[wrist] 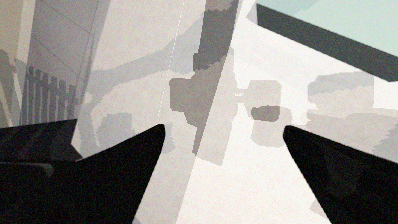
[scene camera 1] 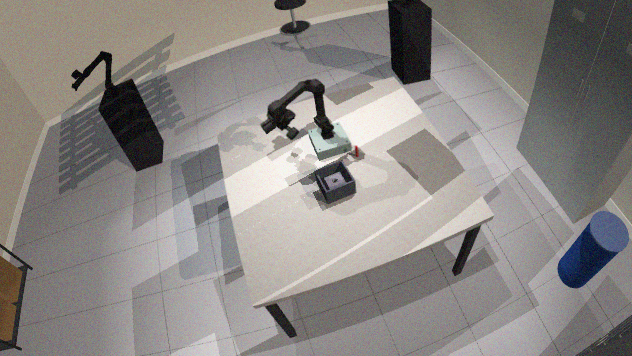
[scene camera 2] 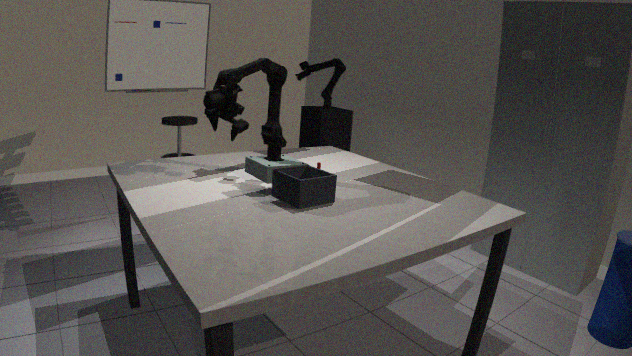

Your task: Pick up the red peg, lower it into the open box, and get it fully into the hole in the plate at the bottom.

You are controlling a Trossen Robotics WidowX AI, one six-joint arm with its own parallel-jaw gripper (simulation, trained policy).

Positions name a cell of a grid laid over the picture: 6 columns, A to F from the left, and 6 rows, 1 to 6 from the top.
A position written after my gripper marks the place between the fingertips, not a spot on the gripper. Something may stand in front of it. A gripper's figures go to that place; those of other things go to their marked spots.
My gripper (scene camera 2: C3) is 168 cm from the lens. A dark box (scene camera 2: D4): 141 cm from the lens.
